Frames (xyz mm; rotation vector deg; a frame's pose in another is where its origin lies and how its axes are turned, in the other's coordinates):
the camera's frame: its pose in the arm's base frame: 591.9 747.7 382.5 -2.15 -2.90 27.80
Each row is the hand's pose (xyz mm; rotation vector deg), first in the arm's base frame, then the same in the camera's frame.
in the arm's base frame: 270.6 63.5 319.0 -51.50 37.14 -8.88
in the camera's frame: -605.9 -452.3 -61.3 -39.98 51.93 -31.71
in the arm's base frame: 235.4 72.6 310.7 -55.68 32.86 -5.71
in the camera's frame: -633.0 -427.5 -67.4 -44.94 48.53 -28.41
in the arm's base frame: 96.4 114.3 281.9 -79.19 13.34 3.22
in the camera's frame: -737.5 -324.6 -87.1 -71.98 34.38 -17.55
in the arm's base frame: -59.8 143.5 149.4 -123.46 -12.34 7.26
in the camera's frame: -867.1 -219.7 -209.7 -120.44 19.05 -5.82
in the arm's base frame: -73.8 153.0 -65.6 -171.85 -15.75 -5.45
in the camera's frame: -883.6 -194.5 -423.2 -169.30 26.20 -3.91
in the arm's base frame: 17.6 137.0 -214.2 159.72 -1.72 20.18
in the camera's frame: -816.2 -244.0 -577.2 154.97 -39.58 9.04
